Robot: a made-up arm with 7 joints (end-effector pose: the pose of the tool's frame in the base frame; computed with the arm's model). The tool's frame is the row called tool.
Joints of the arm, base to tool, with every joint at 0 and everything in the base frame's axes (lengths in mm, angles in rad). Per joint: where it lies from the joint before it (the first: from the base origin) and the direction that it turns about. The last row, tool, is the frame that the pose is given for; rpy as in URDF.
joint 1: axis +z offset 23 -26 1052
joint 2: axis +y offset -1 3 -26
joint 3: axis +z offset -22 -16 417
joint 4: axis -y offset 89 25 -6
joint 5: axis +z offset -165 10 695
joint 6: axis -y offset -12 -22 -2
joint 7: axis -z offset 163 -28 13
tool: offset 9 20 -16 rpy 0.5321 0.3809 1.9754
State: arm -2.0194 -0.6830 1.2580 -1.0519 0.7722 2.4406 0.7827
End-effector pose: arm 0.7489 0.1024 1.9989 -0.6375 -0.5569 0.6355
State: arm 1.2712 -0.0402 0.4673 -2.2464 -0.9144 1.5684 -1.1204
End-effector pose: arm -0.1383 0.7993 1.0938 0.9775 -0.9805 -0.7039
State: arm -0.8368 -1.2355 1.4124 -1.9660 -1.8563 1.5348 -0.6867
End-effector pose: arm 0.5658 0.7604 1.1889 1.2537 -2.6618 0.8317
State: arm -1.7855 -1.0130 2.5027 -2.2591 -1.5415 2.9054 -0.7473
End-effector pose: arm 0.4154 0.3910 0.4283 0.5742 -0.6967 -0.8310
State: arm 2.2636 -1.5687 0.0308 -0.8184 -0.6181 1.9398 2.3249
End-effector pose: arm 0.7640 -0.9536 1.5379 2.5926 -0.8027 0.8020
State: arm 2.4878 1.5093 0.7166 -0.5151 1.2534 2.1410 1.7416
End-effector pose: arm -1.0625 0.5855 0.7763 0.6238 2.5207 0.9357
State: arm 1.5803 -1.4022 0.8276 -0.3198 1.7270 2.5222 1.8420
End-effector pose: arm -0.0755 -1.1655 1.4626 -0.7854 -0.4194 -1.3396
